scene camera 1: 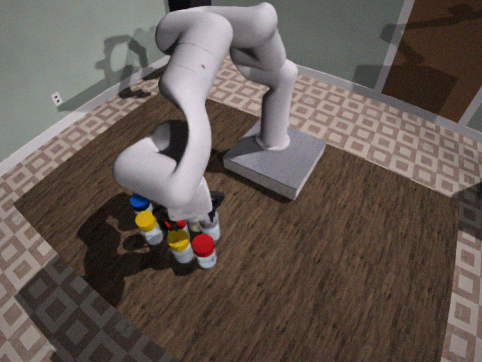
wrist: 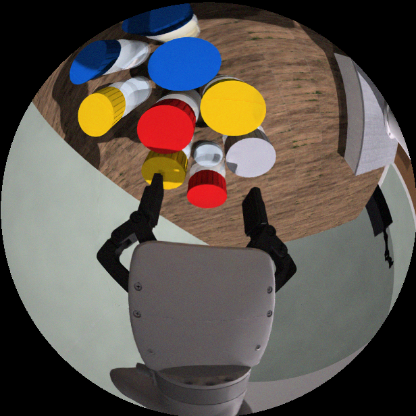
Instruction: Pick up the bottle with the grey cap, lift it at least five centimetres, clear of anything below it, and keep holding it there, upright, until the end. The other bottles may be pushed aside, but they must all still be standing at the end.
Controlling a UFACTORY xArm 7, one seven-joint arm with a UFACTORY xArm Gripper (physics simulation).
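Places are measured from the arm's base along level axes (x ahead, y left, z up), in metres.
Where they show: gripper, between the fingertips: (scene camera 1: 193, 222); arm's base, origin of its link: (scene camera 1: 272, 140).
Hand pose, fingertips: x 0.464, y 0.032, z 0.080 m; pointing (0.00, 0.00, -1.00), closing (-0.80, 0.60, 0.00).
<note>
Things, the pixels of their top centre, and the offset from my fingertips.
- bottle with the grey cap, centre of its top: (scene camera 1: 207, 215) dx -0.049, dy +0.004, dz -0.026 m
- red-capped bottle, centre of its top: (scene camera 1: 202, 243) dx +0.023, dy +0.045, dz -0.026 m
The bottle with the grey cap (scene camera 1: 210, 230) (wrist: 251, 157) stands upright on the right side of the bottle group in the wrist view. In the scene view its cap is partly hidden behind a dark finger. My gripper (scene camera 1: 190, 219) (wrist: 206, 188) is open and empty, pointing down over the group. In the wrist view the right fingertip appears just below the grey cap, and the left fingertip overlaps a yellow cap (wrist: 165, 170). A red-capped bottle (scene camera 1: 205, 251) (wrist: 207, 190) appears between the fingertips there. The exact height of the fingertips above the caps is hard to tell.
Close to the grey-capped bottle stand a yellow-capped bottle (wrist: 233, 108) and another red-capped one (wrist: 166, 127). Blue-capped bottles (wrist: 184, 63) (scene camera 1: 141, 202) and a further yellow-capped one (scene camera 1: 148, 226) (wrist: 100, 112) stand farther off. The arm's base block (scene camera 1: 275, 160) (wrist: 372, 125) is on the same brown surface.
</note>
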